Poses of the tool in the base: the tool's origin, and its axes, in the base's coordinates. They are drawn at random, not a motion.
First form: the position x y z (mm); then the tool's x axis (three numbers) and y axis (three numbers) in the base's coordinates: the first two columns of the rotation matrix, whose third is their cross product.
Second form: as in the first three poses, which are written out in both.
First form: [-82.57 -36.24 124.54 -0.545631 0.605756 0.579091 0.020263 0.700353 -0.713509]
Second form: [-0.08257 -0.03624 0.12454 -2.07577 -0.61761 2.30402]
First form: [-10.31 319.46 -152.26 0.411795 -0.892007 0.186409 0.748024 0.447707 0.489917]
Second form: [-0.01031 0.31946 -0.15226 0.52205 -0.18751 -1.13830]
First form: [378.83 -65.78 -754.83 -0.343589 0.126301 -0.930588 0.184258 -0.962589 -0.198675]
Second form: [0.37883 -0.06578 -0.75483 -0.57368 1.19602 2.78933]
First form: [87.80 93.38 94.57 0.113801 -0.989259 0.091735 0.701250 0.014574 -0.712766]
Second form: [0.08780 0.09338 0.09457 -0.79775 -0.09186 -1.45626]
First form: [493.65 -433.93 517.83 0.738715 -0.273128 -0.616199 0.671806 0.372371 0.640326]
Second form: [0.49365 -0.43393 0.51783 0.94932 0.66391 -0.35415]
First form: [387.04 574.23 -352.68 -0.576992 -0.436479 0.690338 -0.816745 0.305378 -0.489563]
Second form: [0.38704 0.57423 -0.35268 -2.39836 -0.76196 -2.49396]
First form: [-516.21 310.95 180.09 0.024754 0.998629 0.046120 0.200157 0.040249 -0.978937]
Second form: [-0.51621 0.31095 0.18009 -1.77123 -0.04614 1.54601]
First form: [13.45 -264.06 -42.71 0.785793 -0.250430 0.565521 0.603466 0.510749 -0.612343]
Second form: [0.01345 -0.26406 -0.04271 -0.83676 -0.60106 -0.30852]
